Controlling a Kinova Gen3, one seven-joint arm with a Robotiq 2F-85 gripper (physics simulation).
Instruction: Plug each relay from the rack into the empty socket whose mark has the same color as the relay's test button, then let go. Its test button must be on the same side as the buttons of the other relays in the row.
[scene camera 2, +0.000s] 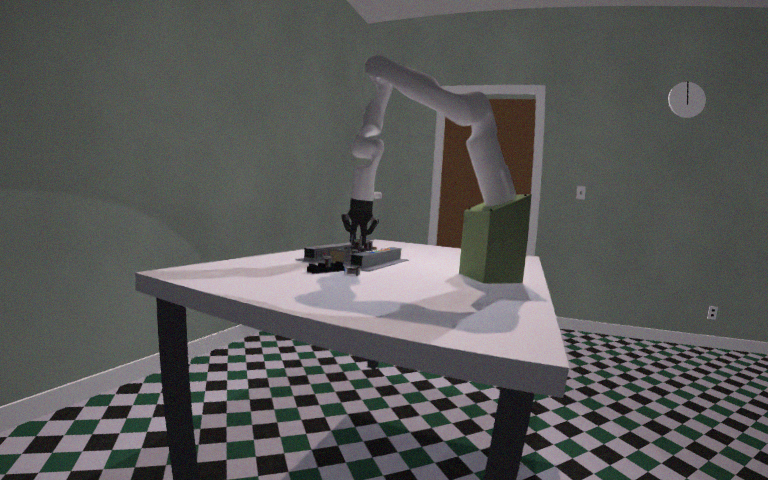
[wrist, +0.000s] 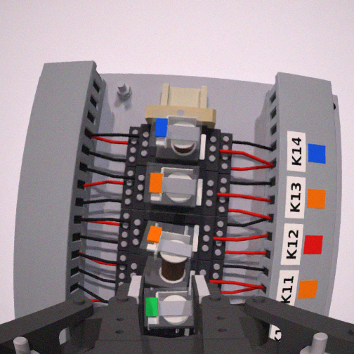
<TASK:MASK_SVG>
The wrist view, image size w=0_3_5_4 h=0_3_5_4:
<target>my gripper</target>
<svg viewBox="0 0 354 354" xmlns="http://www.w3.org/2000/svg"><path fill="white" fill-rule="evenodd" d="M0 324L0 354L354 354L353 323L313 313L266 296L251 296L244 300L244 306L232 305L227 296L221 295L217 284L205 282L204 275L191 275L193 328L195 333L192 335L173 338L143 335L144 275L132 275L131 283L120 284L115 296L110 297L107 306L93 307L93 301L90 299L77 297ZM68 327L70 340L60 344L58 337L60 331ZM270 324L280 329L280 342L268 337Z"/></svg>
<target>relay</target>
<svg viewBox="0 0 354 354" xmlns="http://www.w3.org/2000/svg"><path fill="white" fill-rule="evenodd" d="M152 109L148 146L156 159L198 162L201 148L203 112Z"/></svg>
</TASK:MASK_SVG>
